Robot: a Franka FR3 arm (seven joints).
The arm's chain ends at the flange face. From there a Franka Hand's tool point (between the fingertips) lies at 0.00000 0.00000 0.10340 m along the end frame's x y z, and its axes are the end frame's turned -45 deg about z.
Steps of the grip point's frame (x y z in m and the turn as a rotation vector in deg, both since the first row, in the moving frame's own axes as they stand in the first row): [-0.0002, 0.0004, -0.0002, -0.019, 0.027, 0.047]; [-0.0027, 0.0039, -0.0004, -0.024, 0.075, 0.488]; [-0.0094, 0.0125, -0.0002, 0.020, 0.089, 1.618]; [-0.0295, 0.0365, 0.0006, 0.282, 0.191, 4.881]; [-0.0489, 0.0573, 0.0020, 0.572, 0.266, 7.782]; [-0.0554, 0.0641, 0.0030, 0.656, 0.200, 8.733]
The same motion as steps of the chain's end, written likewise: [0.0001, 0.0004, -0.0002, 0.006, 0.033, 0.047]; [0.0007, 0.0047, -0.0004, 0.036, 0.070, 0.488]; [0.0021, 0.0156, -0.0002, 0.077, 0.049, 1.618]; [0.0050, 0.0473, 0.0006, 0.334, -0.064, 4.881]; [0.0063, 0.0762, 0.0020, 0.593, -0.216, 7.782]; [0.0066, 0.0856, 0.0030, 0.605, -0.322, 8.733]
